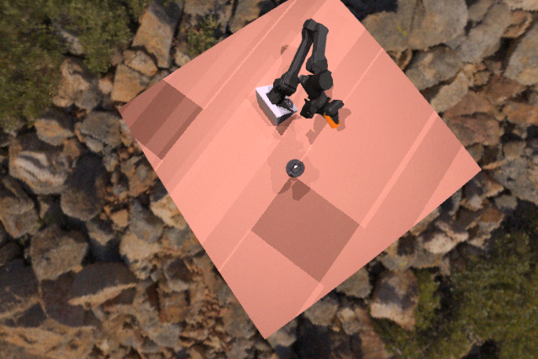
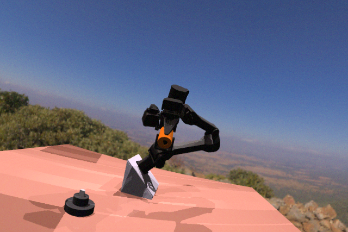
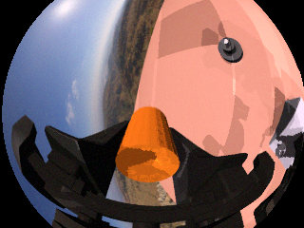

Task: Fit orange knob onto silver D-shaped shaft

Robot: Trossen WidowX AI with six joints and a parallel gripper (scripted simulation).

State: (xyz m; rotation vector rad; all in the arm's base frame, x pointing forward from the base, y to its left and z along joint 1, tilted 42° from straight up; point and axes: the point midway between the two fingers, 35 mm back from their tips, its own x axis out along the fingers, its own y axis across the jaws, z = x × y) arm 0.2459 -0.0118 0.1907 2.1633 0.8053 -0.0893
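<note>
Right now my gripper tip is 30 mm past the orange knob, 10 mm to the left of it and 20 mm below it. Round my gripper tip: round black pedestal 60 mm ahead, 190 mm to the right, 220 mm below.
</note>
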